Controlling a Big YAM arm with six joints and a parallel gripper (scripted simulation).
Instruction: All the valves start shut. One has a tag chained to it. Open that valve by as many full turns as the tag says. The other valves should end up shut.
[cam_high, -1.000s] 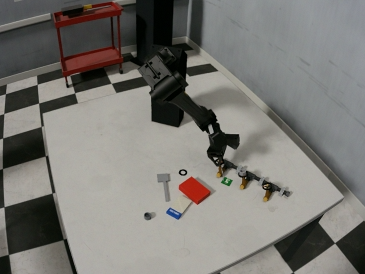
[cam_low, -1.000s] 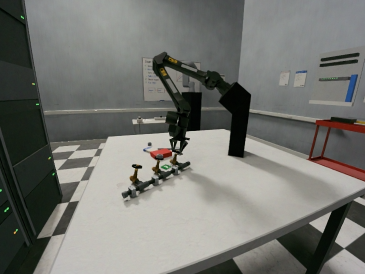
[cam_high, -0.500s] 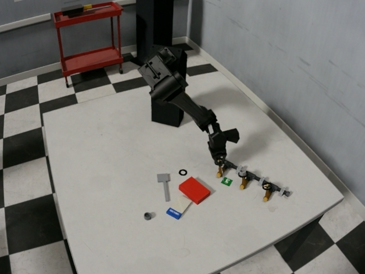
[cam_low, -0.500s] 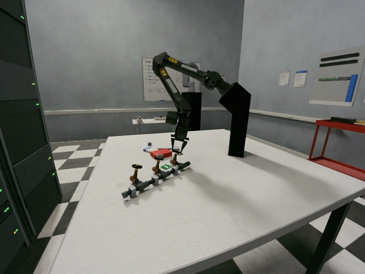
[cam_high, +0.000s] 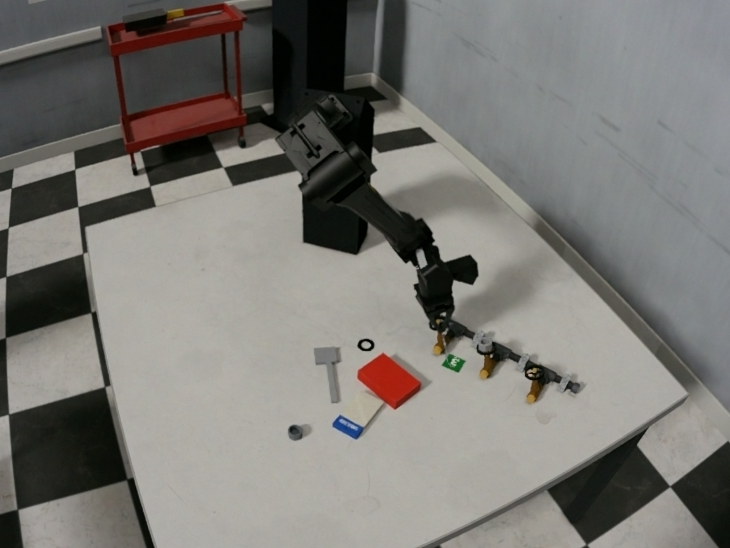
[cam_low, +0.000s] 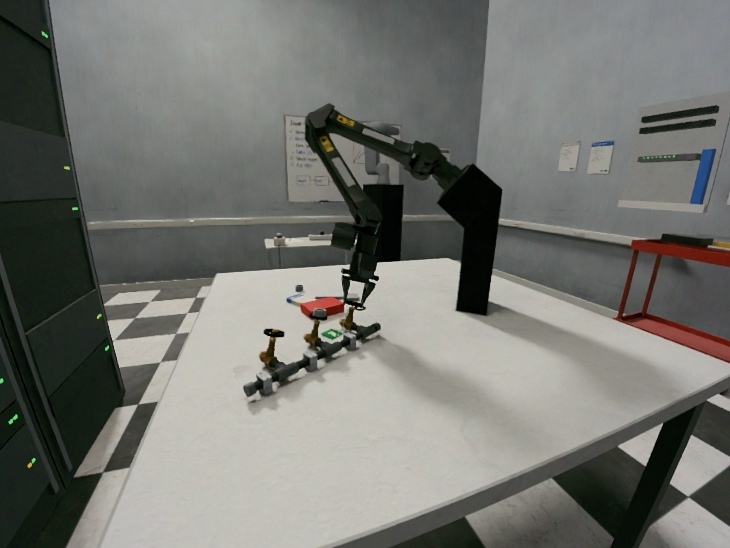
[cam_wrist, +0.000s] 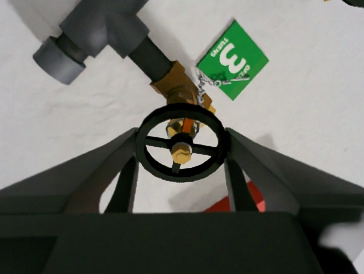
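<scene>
Now: hand 8 cm above the green tag, 7 cm short of it and 2 cm to the left of it. Round my hand: grey t-shaped tool (23 cm to the right, 13 cm behind, 7 cm below); card (28 cm to the right, 7 cm below, 1 cm ahead); red box (16 cm to the right, 6 cm below).
</scene>
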